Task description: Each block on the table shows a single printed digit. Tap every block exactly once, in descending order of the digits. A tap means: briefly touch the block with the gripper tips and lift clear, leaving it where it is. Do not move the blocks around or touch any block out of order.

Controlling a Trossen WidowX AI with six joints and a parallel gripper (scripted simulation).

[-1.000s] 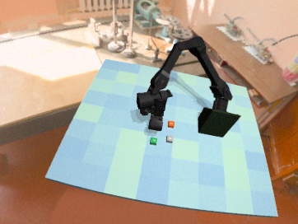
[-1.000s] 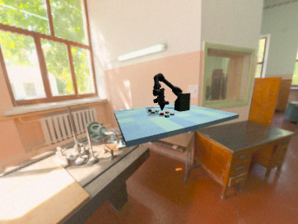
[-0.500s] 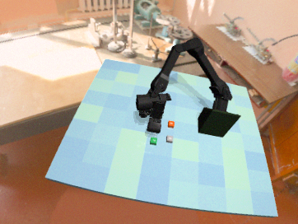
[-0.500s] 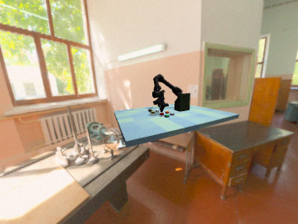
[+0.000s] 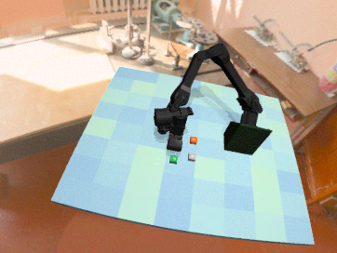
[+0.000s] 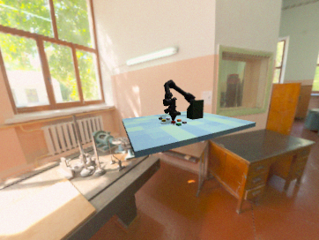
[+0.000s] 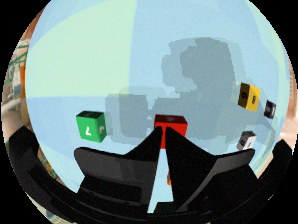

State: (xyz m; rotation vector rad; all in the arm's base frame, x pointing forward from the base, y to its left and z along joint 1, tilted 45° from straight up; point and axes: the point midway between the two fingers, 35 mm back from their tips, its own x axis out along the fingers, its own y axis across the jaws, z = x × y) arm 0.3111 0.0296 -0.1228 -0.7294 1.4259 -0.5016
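Right now the red block is 1 cm behind my gripper tip, 1 cm to the right of it and 1 cm below it. The rest, counted from my gripper tip: green block (2 cm behind, 8 cm to the left, 1 cm below); orange block (9 cm behind, 5 cm to the right, 1 cm below); grey block (10 cm behind, 5 cm to the left, 1 cm below).
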